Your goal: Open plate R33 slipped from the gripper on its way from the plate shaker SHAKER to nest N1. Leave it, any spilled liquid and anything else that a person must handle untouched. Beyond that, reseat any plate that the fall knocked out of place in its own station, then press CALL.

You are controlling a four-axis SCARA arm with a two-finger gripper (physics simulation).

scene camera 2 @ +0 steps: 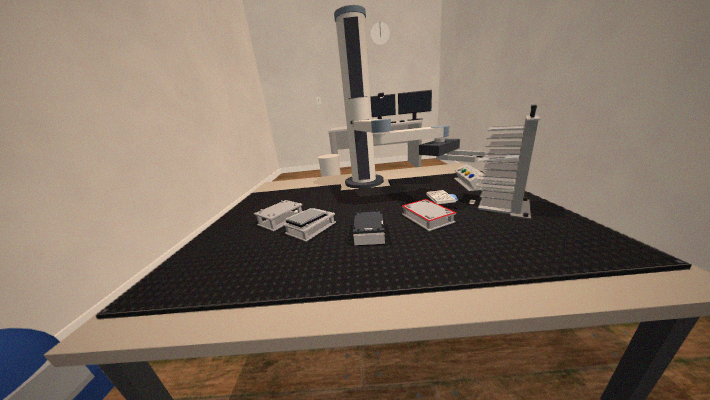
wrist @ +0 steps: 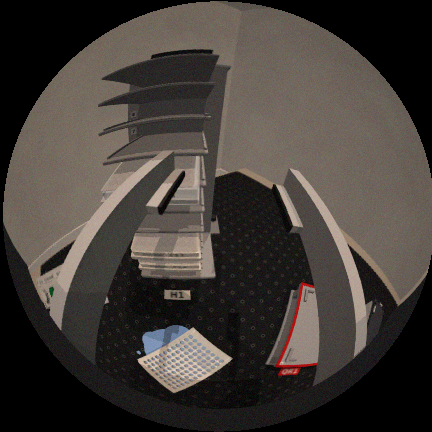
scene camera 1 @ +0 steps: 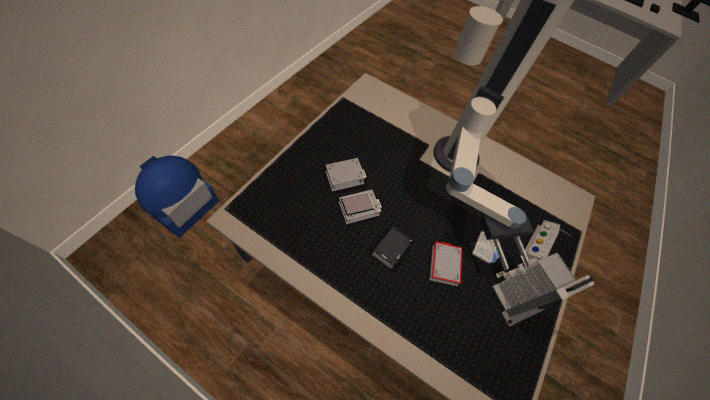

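Seen in the pictures: gripper, fingertip midpoint: [scene camera 2: 480, 156] [wrist: 230, 168] [scene camera 1: 517, 267]; arm's base, link origin: [scene camera 2: 364, 182].
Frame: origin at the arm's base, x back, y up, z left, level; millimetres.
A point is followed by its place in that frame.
Observation:
An open white well plate [scene camera 1: 485, 247] {x -425, y 25, z 334 mm} [scene camera 2: 440, 196] {x -428, y 26, z 332 mm} [wrist: 185, 360] {x -428, y 24, z 338 mm} lies on the mat, partly over a blue spill [scene camera 1: 495, 256] {x -431, y 14, z 393 mm} [scene camera 2: 453, 197] [wrist: 155, 341] {x -408, y 14, z 390 mm}. My gripper [scene camera 1: 517, 267] {x -558, y 223, z 424 mm} [scene camera 2: 481, 156] {x -558, y 223, z 424 mm} [wrist: 230, 168] {x -558, y 223, z 424 mm} is shut at its narrow setting. Its fingers stand apart with nothing between them, level with the rack's shelves. The tall rack [scene camera 2: 525, 170] {x -645, y 181, z 534 mm} [wrist: 215, 140] {x -629, y 218, z 520 mm} holds several plates; the left finger hides part of them in the wrist view. A pinkish plate [scene camera 1: 357, 204] {x -617, y 77, z -243 mm} [scene camera 2: 306, 217] {x -634, y 77, z -241 mm} sits on a low station at the left. The button panel [scene camera 1: 543, 241] {x -278, y 86, z 532 mm} [scene camera 2: 467, 175] {x -323, y 75, z 507 mm} has green, yellow and blue buttons.
A red-framed block [scene camera 1: 447, 262] {x -608, y 53, z 214 mm} [scene camera 2: 429, 210] {x -620, y 53, z 218 mm} [wrist: 302, 330] {x -582, y 53, z 243 mm}, labelled QR1 in the wrist view, stands near the fallen plate. A dark-topped block [scene camera 1: 393, 247] {x -693, y 68, z -9 mm} [scene camera 2: 369, 222] {x -701, y 68, z -12 mm} and a pale block [scene camera 1: 345, 171] {x -498, y 69, z -390 mm} [scene camera 2: 280, 212] {x -542, y 69, z -369 mm} stand farther left. An H1 label [wrist: 177, 295] {x -495, y 15, z 441 mm} lies before the rack.

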